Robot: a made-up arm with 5 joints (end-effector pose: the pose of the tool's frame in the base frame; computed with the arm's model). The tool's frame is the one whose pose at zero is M. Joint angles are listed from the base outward.
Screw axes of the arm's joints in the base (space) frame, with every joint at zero. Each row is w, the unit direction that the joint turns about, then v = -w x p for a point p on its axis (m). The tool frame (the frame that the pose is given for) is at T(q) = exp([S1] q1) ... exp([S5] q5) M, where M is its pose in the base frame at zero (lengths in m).
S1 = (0, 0, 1, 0, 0, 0)
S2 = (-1, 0, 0, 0, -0.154, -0.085)
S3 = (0, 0, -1, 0.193, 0.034, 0)
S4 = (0, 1, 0, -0.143, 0, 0.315)
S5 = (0, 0, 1, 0.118, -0.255, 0)
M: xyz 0.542 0.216 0.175 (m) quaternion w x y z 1 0 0 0
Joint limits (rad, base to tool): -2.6..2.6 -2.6..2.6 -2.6..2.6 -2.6..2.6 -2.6..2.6
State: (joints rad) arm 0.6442 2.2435 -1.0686 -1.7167 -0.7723
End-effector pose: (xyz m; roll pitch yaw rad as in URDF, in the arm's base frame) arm 0.0071 -0.0420 -0.1014 -0.6867 0.1077 1.6148
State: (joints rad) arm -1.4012 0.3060 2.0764 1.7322 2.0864
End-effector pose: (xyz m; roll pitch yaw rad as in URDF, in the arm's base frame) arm -0.5821 -0.4127 0.6103 1.4352 -0.6584 -1.8195
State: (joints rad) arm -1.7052 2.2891 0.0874 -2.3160 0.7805
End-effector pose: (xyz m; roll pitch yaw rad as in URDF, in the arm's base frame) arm -0.4028 -0.2389 -0.2028 -0.3850 1.1270 1.6613
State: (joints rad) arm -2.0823 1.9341 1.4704 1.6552 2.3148
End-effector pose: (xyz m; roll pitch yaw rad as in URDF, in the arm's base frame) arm 0.0488 -0.6256 0.4181 -0.1447 0.2585 -1.3797
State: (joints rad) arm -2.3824 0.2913 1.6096 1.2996 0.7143
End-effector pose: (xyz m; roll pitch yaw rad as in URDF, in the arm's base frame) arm -0.8149 -0.0036 0.2002 0.8123 0.6840 -2.9661
